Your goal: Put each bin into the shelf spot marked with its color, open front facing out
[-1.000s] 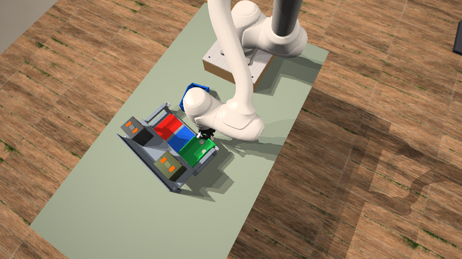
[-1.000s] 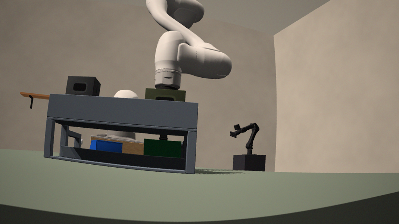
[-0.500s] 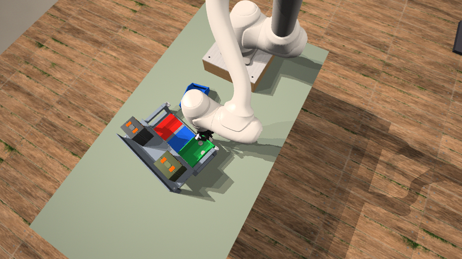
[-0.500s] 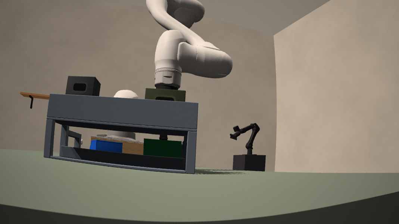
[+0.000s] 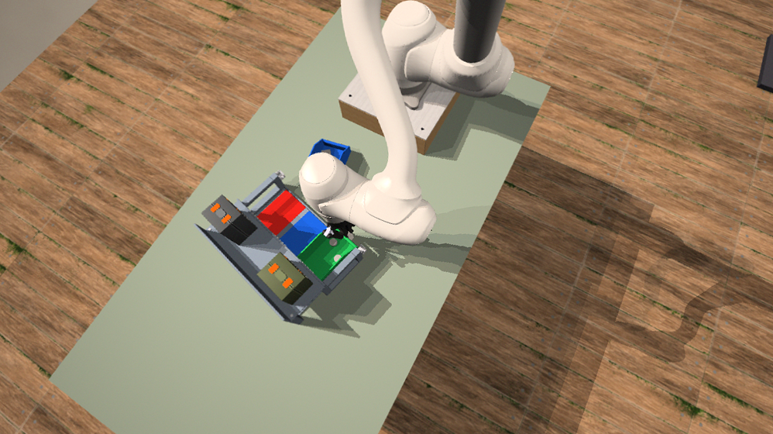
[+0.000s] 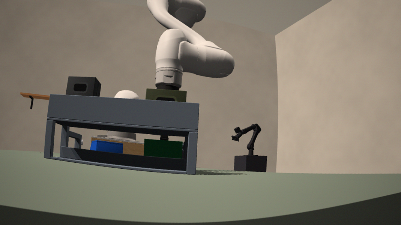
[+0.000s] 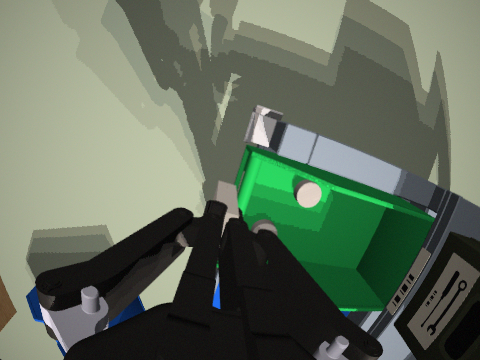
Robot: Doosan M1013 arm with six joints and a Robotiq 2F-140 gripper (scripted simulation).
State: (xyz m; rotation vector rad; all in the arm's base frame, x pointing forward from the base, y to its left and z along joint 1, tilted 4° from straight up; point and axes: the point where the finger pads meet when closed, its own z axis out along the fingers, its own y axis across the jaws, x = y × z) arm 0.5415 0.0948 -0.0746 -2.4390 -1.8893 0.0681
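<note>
Now: hand 90 mm short of the green bin and 20 mm to the left of it. From my hand the other things lie so: black box 280 mm to the right, 140 mm ahead, 110 mm above; olive box 210 mm ahead, 100 mm above, 50 mm to the right; blue bin 190 mm to the right, 180 mm behind, 10 mm below.
</note>
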